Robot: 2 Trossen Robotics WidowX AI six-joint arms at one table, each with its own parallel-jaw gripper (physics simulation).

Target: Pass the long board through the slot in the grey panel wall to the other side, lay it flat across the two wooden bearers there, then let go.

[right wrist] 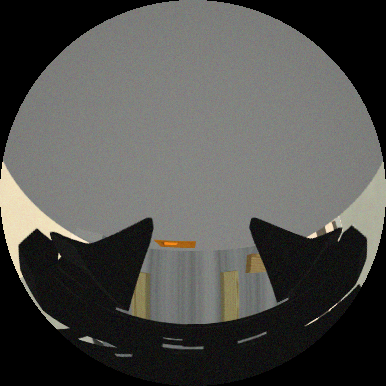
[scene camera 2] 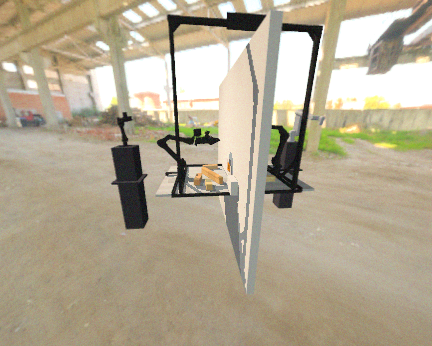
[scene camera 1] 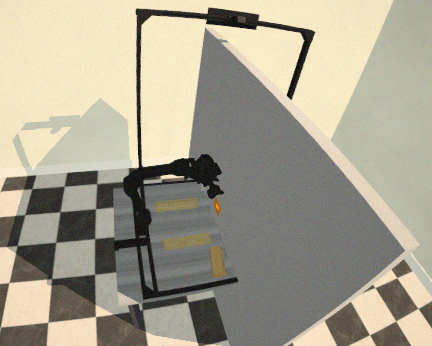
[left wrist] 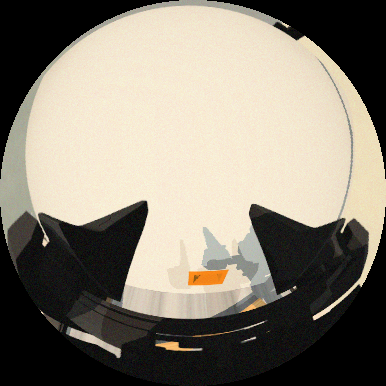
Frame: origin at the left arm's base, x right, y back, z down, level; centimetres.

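Where they show: left gripper, between the fingertips: (scene camera 2: 219, 139) (left wrist: 200, 207); right gripper, between the fingertips: (right wrist: 202, 223) (scene camera 1: 221, 186); right arm's base, origin of its link: (scene camera 2: 276, 172) (scene camera 1: 141, 230).
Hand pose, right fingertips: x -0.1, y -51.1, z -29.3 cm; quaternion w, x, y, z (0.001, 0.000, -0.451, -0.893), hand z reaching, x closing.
Each offset is from my right fingertips to the top centre of the thing. "pt": to the spot under its first point.
The panel wall (scene camera 1: 280, 190) (scene camera 2: 240, 115) (left wrist: 190, 125) (right wrist: 190, 125) stands across the table, with an orange-rimmed slot @[pt dz +23.3, dx +5.8, dy +3.7 cm] (scene camera 1: 217, 207) (scene camera 2: 229, 166) (left wrist: 196, 284) (right wrist: 187, 244) low in it. The long orange-brown board @[dz +25.3, dx +4.1, dy +23.7 cm] (scene camera 2: 213, 175) lies on the left arm's side, among smaller wooden pieces. Two yellowish wooden bearers @[dz +26.8, dx +15.8, dy -18.5 cm] (scene camera 1: 176, 205) @[dz +26.8, dx -10.6, dy -17.5 cm] (scene camera 1: 187, 241) lie apart on the right arm's side; both show in the right wrist view (right wrist: 143, 295) (right wrist: 230, 295). My left gripper (scene camera 2: 218, 141) (left wrist: 200, 207) is open and empty, above the board, facing the wall. My right gripper (right wrist: 202, 223) is open and empty, facing the wall near the slot.
A wooden block @[dz +27.4, dx -25.2, dy -4.6 cm] (scene camera 1: 217, 261) (right wrist: 256, 263) lies beside the wall on the bearers' side. Small wooden blocks @[dz +26.2, dx +12.9, dy +35.6 cm] (scene camera 2: 198, 179) @[dz +26.2, dx +25.9, dy +27.5 cm] (scene camera 2: 209, 186) lie by the board. A black frame (scene camera 1: 139, 90) (scene camera 2: 175, 90) rises around the table. A dark pedestal (scene camera 2: 130, 195) stands at the picture's left.
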